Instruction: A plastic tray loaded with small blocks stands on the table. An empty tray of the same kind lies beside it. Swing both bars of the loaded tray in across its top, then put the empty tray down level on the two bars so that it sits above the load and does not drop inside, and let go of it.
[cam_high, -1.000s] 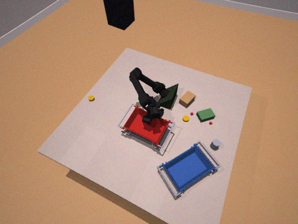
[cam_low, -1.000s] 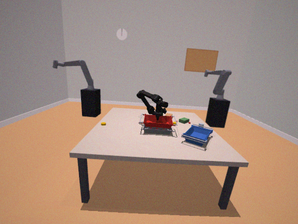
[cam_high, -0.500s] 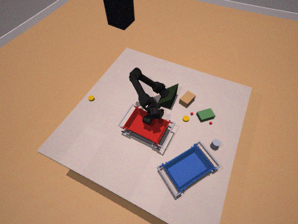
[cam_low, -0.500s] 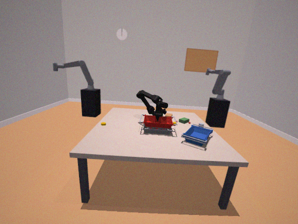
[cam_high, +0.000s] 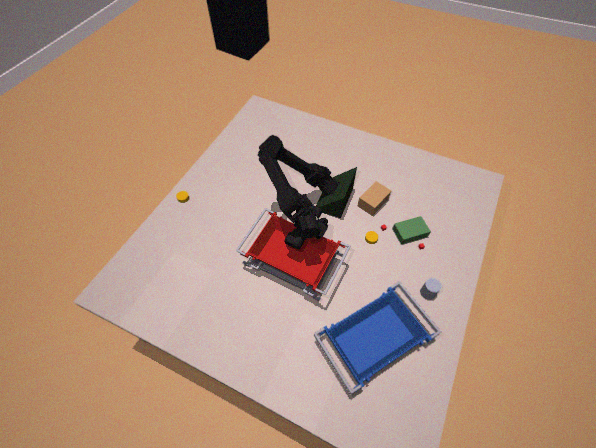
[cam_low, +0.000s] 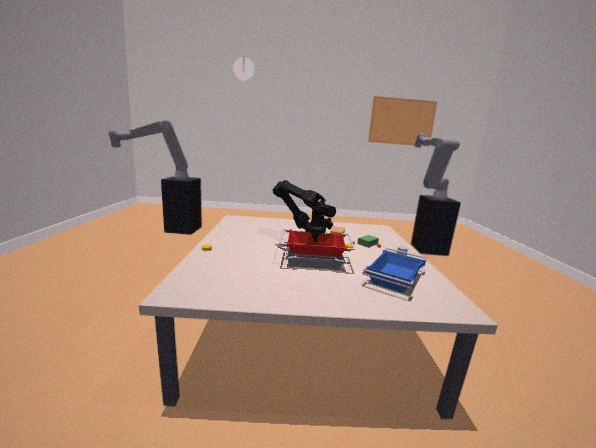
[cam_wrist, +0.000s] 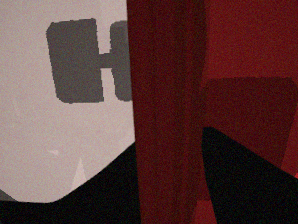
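Now: the red tray 80 mm ahead of my gripper tip and 30 mm above it. The rest, counted from my gripper tip: grey cylinder (60 mm behind, 490 mm to the left, 50 mm below); green block (280 mm behind, 350 mm to the left, 60 mm below); tan box (350 mm behind, 150 mm to the left, 50 mm below).
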